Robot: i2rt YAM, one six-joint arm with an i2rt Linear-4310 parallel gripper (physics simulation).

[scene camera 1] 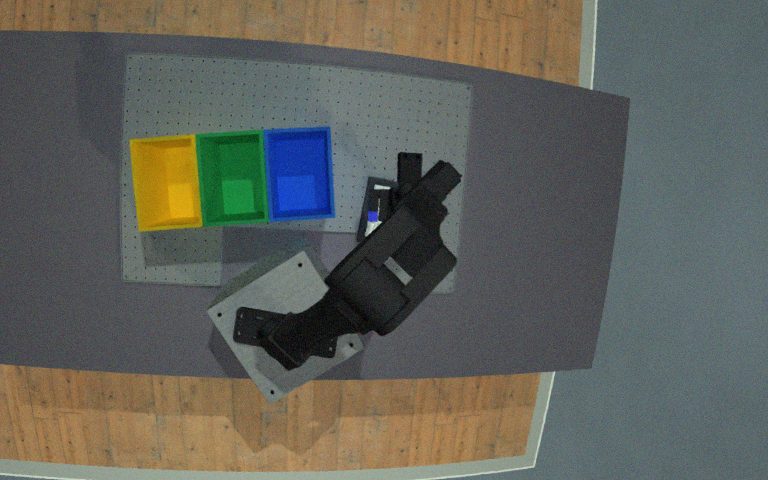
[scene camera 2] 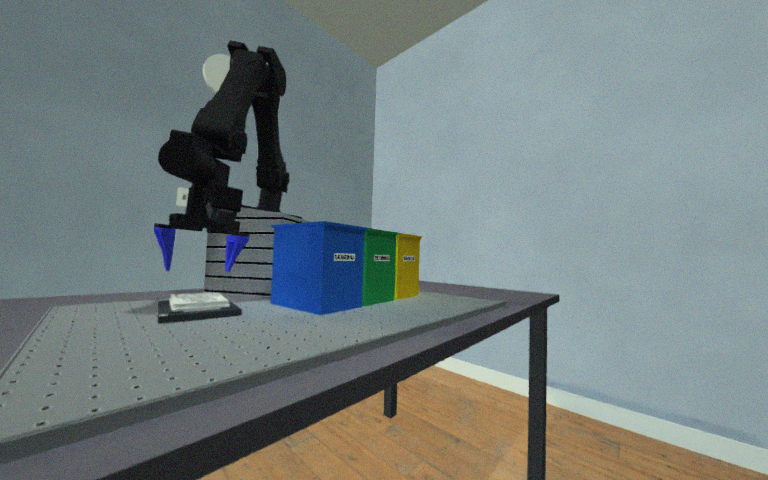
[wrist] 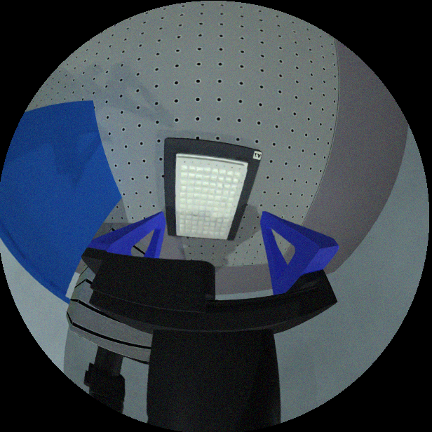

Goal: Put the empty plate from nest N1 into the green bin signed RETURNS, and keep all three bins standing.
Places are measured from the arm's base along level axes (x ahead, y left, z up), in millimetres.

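Where they show: gripper, fingertip midpoint: [scene camera 2: 199, 271]; arm's base at its link origin: [scene camera 2: 267, 214].
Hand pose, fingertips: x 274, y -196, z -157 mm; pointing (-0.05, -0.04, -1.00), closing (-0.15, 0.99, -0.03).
Observation:
Things, the pixels of their top centre, and the offset from my fingertips. "spot": a spot on its surface instead. Level surfaces: height alone.
- white plate at its top centre: [scene camera 2: 198, 297] [scene camera 1: 387, 214] dx -24, dy +3, dz -51 mm
- dark nest at a spot on its surface: [scene camera 2: 169, 318] spot: dx +57, dy -42, dz -70 mm
- green bin at its top centre: [scene camera 1: 232, 178] [scene camera 2: 357, 231] dx -4, dy +352, dz +103 mm
- blue bin at its top centre: [scene camera 1: 299, 174] [scene camera 2: 319, 226] dx +28, dy +224, dz +103 mm
- yellow bin at its top centre: [scene camera 1: 165, 183] [scene camera 2: 385, 235] dx -37, dy +479, dz +103 mm
- perforated board at its surface level: dz -77 mm
- table at its surface level: dz -90 mm
The white plate [scene camera 2: 198, 301] [wrist: 209, 197] lies in the dark nest [scene camera 2: 169, 318] [wrist: 170, 190] on the perforated board; in the overhead view the arm covers part of it. The nest's small tag reads as N1 in the wrist view, though blurred. My gripper [scene camera 2: 197, 270] [wrist: 212, 216] is open and empty, its blue fingers pointing down a little above the plate, one towards each long side. The green bin [scene camera 1: 232, 212] [scene camera 2: 378, 283] stands upright between the blue bin [scene camera 1: 300, 198] [scene camera 2: 297, 271] [wrist: 60, 175] and the yellow bin [scene camera 1: 152, 186] [scene camera 2: 407, 277]. The green bin's sign is too blurred to read.
The three bins stand in a touching row left of the nest in the overhead view, with the blue one nearest it. The arm's grey base block [scene camera 1: 294, 283] [scene camera 2: 237, 271] stands in front of the bins. The perforated board [scene camera 1: 396, 107] [scene camera 2: 113, 362] [wrist: 280, 75] lies on the table [scene camera 1: 538, 226].

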